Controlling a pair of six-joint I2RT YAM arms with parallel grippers.
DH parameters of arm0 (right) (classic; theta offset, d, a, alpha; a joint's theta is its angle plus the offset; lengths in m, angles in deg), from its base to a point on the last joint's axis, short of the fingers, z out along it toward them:
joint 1: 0 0.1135 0.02 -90
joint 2: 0 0 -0.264 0
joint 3: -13.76 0 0.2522 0
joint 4: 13.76 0 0.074 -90
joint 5: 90 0 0 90
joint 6: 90 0.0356 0 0
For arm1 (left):
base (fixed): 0 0 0 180
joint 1: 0 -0.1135 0.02 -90
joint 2: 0 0 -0.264 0
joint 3: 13.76 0 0.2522 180
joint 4: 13.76 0 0.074 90
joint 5: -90 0 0 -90
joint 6: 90 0.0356 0 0
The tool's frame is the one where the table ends.
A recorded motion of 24 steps. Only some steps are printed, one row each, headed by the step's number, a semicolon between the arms.
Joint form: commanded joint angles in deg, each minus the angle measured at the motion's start. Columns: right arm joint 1, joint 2, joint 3, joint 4, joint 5, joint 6; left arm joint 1, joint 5, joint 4, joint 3, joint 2, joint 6.
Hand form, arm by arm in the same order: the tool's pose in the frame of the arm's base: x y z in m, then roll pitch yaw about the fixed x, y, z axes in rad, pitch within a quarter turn. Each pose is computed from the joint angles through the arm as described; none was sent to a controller.
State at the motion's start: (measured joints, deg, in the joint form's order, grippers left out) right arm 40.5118 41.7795 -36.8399 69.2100 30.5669 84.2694; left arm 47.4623 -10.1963 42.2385 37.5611 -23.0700 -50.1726
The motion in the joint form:
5: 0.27 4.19 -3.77 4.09 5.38 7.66; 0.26 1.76 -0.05 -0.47 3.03 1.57
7: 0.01 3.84 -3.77 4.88 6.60 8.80; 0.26 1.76 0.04 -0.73 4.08 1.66
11: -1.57 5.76 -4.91 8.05 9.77 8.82; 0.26 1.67 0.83 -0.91 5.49 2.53
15: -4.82 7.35 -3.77 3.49 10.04 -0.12; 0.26 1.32 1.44 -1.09 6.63 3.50
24: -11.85 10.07 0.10 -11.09 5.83 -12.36; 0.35 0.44 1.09 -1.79 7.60 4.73
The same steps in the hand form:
5: 0.0941 0.0536 0.2393 2.8760 0.6048 2.1012; 0.0550 -0.0682 0.2868 -2.0989 0.5846 -2.8776
7: 0.0930 0.0512 0.2400 2.8668 0.6215 2.0716; 0.0530 -0.0661 0.2864 -2.0863 0.5915 -2.8712
11: 0.0952 0.0473 0.2428 2.9390 0.6881 2.0791; 0.0499 -0.0628 0.2856 -2.0828 0.6077 -2.8768
15: 0.1060 0.0476 0.2363 3.0271 0.7148 2.1963; 0.0473 -0.0602 0.2847 -2.0806 0.6231 -2.8879
24: 0.1318 0.0480 0.2169 3.0153 0.6811 2.2451; 0.0458 -0.0595 0.2825 -2.0728 0.6416 -2.9074

